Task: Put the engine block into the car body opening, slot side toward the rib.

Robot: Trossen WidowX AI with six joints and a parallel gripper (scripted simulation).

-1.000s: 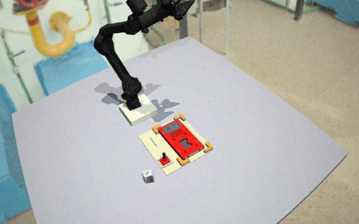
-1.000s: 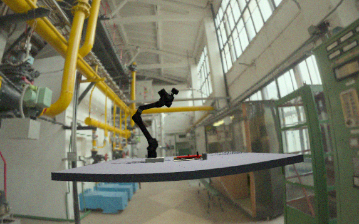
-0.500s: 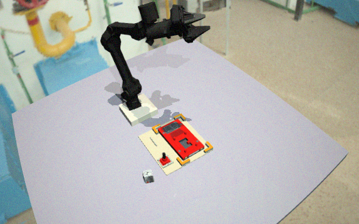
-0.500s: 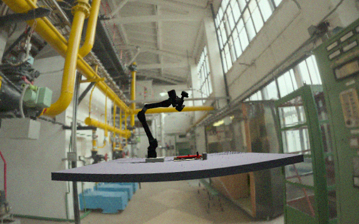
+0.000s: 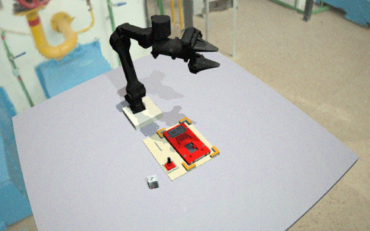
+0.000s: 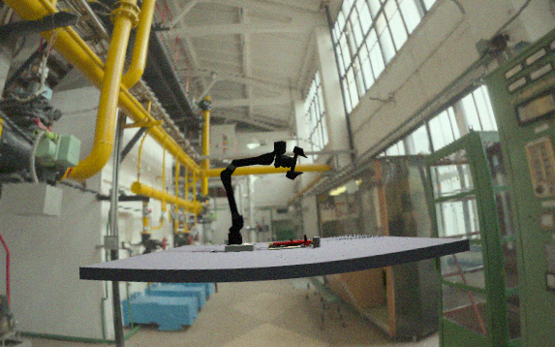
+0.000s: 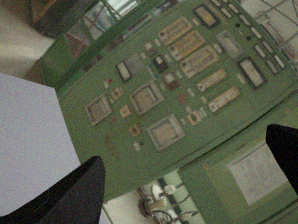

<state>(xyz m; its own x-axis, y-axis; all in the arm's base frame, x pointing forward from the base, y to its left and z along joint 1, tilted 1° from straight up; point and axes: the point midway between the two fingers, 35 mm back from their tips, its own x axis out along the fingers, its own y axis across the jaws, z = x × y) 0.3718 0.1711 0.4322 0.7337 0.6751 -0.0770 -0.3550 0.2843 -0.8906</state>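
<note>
Right now my gripper tip is 10 mm short of the engine block, 280 mm to the left of it and 440 mm above it. Also, from my gripper tip: black peg: 40 mm behind, 190 mm to the right, 430 mm below.
</note>
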